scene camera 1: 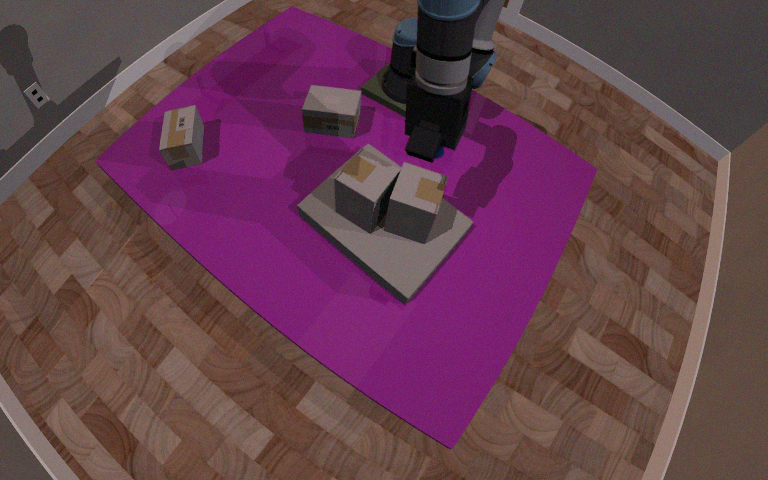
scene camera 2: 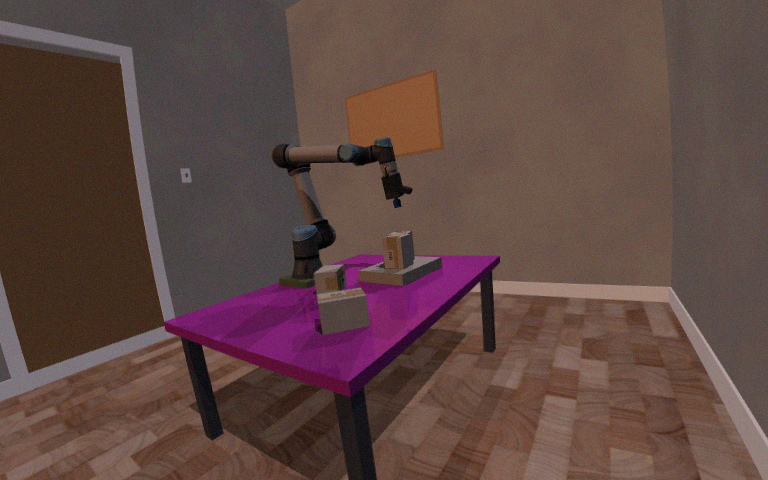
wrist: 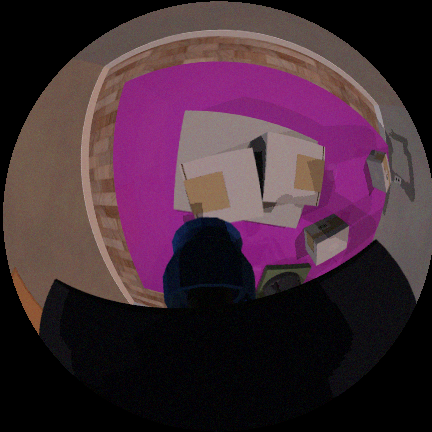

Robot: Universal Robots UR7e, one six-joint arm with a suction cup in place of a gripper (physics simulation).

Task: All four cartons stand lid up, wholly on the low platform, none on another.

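Frame: origin at the arm's base, x ahead, y left, z up, level; millimetres.
Seen in the pictures: hand at its tool point: (scene camera 2: 397,207) (wrist: 206,248); arm's base at its link origin: (scene camera 2: 308,274) (wrist: 281,285).
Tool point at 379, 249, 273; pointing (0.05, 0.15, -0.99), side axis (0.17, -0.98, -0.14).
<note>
Pixels of each thing's top centre, then the offset from my tool point to it, as dx, dy, dz. Level surfaces: height alone.
- low platform at its top centre: (wrist: 248,169) (scene camera 1: 386,213) (scene camera 2: 401,263) +19, -57, -255
- third carton at its top centre: (scene camera 1: 332,99) (wrist: 333,246) (scene camera 2: 329,268) -152, -344, -211
- purple table at its surface level: dz -303
Two cartons stand on the low platform (scene camera 1: 390,266) (scene camera 2: 380,277) (wrist: 210,132), a narrow wedge gap between them. The left one (scene camera 1: 368,189) (scene camera 2: 400,251) (wrist: 282,175) has a short tape patch on top and a full tape band with a label on its side. The right one (scene camera 1: 413,206) (wrist: 235,180) also has a tape patch on top. A third carton (scene camera 1: 331,110) (scene camera 2: 329,279) (wrist: 327,245) lies on the table with its labelled band sideways. A fourth (scene camera 1: 181,135) (scene camera 2: 343,312) (wrist: 378,170) rests farther left, labelled band up. My suction cup (scene camera 2: 397,203) (wrist: 206,235) is open and empty, above the platform's robot side.
The purple table (scene camera 1: 351,339) (scene camera 2: 271,350) (wrist: 145,185) bears everything. The green robot base plate (scene camera 1: 380,93) (scene camera 2: 288,281) (wrist: 285,268) is beside the third carton. My arm (scene camera 1: 444,70) (scene camera 2: 322,153) reaches from it over the platform side.
</note>
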